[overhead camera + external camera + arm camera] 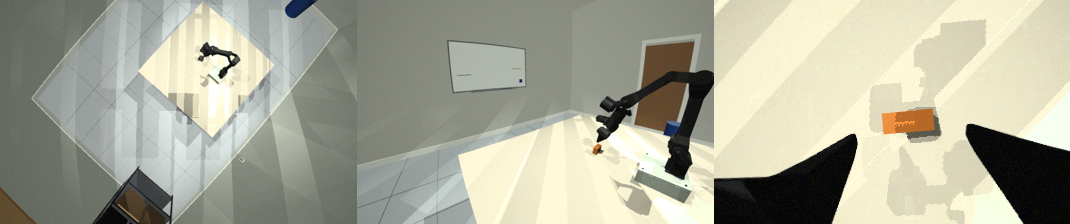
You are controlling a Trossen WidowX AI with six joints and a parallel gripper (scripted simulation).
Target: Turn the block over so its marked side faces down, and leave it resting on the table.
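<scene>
Now: the orange block 70 mm below my gripper tip.
</scene>
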